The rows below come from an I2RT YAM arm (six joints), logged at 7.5 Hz.
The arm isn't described. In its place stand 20 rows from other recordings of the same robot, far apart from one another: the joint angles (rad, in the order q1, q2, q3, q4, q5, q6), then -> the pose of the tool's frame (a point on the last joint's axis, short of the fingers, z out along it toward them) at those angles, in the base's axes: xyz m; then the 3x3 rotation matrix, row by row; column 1 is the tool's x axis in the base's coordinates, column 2 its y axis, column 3 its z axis.
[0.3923, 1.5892, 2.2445, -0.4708, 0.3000, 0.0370] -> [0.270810 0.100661 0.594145], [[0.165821 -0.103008 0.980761], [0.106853 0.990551 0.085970], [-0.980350 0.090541 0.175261]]
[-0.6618, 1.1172, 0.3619, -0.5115, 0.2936, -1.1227] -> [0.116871 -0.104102 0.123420], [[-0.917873 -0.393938 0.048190], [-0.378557 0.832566 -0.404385], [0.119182 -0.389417 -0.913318]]
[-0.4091, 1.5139, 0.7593, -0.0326, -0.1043, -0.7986] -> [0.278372 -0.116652 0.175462], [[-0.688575 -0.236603 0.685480], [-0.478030 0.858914 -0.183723], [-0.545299 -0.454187 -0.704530]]
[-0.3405, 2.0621, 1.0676, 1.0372, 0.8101, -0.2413] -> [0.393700 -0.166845 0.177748], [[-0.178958 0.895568 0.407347], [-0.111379 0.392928 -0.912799], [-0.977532 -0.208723 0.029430]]
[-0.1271, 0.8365, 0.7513, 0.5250, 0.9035, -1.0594] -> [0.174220 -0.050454 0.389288], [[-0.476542 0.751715 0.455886], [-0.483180 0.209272 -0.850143], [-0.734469 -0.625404 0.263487]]
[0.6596, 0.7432, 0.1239, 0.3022, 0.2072, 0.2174] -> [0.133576 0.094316 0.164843], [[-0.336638 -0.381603 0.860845], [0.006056 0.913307 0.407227], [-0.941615 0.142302 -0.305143]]
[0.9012, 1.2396, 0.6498, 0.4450, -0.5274, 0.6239] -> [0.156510 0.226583 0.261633], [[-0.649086 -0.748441 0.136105], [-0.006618 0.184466 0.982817], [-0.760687 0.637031 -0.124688]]
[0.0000, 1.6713, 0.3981, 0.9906, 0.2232, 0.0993] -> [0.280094 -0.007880 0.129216], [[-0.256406 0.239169 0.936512], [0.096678 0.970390 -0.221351], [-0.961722 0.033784 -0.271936]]
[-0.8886, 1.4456, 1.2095, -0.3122, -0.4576, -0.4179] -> [0.220071 -0.245977 0.321244], [[-0.486482 0.285770 0.825634], [0.021436 0.948615 -0.315706], [-0.873428 -0.135887 -0.467610]]
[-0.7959, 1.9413, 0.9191, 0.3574, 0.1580, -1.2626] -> [0.262184 -0.275756 0.114491], [[-0.885831 -0.170957 0.431367], [-0.440357 0.602751 -0.665415], [-0.146249 -0.779400 -0.609218]]
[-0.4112, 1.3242, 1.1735, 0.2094, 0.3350, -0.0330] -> [0.283350 -0.136326 0.398367], [[0.031366 0.679739 0.732783], [-0.047671 0.733327 -0.678203], [-0.998371 -0.013660 0.055405]]
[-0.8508, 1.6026, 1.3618, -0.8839, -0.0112, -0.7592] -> [0.216524 -0.246270 0.278337], [[-0.946774 0.133544 0.292891], [0.035631 0.947769 -0.316960], [-0.319921 -0.289654 -0.902082]]
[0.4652, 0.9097, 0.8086, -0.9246, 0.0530, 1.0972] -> [0.147877 0.072116 0.263175], [[-0.725367 0.486977 0.486514], [0.630260 0.754038 0.184928], [-0.276795 0.440771 -0.853877]]
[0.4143, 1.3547, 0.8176, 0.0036, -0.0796, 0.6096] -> [0.272442 0.122900 0.241880], [[-0.647303 -0.113848 0.753683], [0.338820 0.842749 0.418299], [-0.682788 0.526129 -0.506940]]
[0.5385, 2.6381, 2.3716, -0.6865, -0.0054, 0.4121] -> [0.486551 0.290886 0.144897], [[-0.847696 -0.192076 0.494489], [-0.039851 0.952572 0.301694], [-0.528984 0.236039 -0.815145]]
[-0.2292, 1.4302, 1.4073, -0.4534, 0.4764, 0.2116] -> [0.311030 -0.089327 0.380837], [[-0.310786 0.679206 0.664900], [0.264157 0.733704 -0.626019], [-0.913035 -0.018920 -0.407442]]
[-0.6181, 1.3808, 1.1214, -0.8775, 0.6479, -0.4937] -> [0.203828 -0.171294 0.275003], [[-0.968111 0.238546 -0.076535], [0.224733 0.691922 -0.686105], [-0.110711 -0.681425 -0.723466]]
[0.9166, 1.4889, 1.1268, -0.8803, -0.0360, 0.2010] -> [0.171871 0.226233 0.242217], [[-0.724143 -0.668981 0.167575], [-0.616436 0.736821 0.277672], [-0.309230 0.097775 -0.945947]]
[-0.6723, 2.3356, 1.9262, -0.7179, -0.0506, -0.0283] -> [0.391095 -0.309012 0.162544], [[-0.723537 0.584770 0.366794], [0.539819 0.810506 -0.227324], [-0.430221 0.033525 -0.902101]]
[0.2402, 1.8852, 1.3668, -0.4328, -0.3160, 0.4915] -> [0.392492 0.107523 0.207491], [[-0.886578 0.019303 0.462177], [0.244692 0.867470 0.433153], [-0.392563 0.497115 -0.773803]]
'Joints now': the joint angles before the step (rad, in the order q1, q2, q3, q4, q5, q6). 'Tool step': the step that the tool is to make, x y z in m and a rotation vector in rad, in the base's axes. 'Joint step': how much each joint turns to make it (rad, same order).
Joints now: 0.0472 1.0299 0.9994 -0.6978 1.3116 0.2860
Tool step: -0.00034 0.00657 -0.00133 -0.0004 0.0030 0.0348
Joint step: 0.0342 -0.0052 -0.0074 0.0013 -0.0003 -0.0022
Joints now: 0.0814 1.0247 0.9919 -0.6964 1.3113 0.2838
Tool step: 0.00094 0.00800 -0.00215 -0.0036 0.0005 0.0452
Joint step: 0.0409 -0.0057 -0.0161 0.0301 -0.0009 -0.0213
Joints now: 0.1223 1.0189 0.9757 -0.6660 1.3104 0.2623
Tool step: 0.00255 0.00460 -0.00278 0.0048 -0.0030 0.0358
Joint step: 0.0212 -0.0005 -0.0168 0.0420 -0.0140 -0.0229
